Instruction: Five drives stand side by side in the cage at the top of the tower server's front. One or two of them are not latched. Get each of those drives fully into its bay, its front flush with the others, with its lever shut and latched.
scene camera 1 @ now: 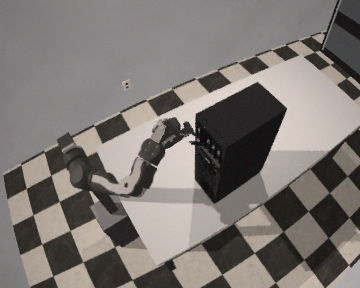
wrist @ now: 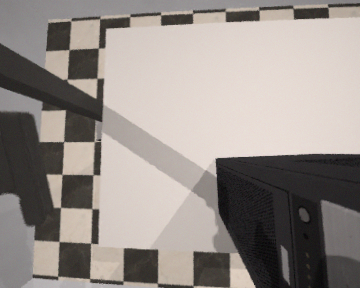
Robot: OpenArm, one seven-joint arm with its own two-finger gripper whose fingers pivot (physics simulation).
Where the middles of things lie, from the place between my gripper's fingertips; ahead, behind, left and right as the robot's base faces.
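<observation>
Black tower server (scene camera 1: 245,124): 0.16 m below my hand, 0.24 m ahead of it, 0.11 m to the right of it.
</observation>
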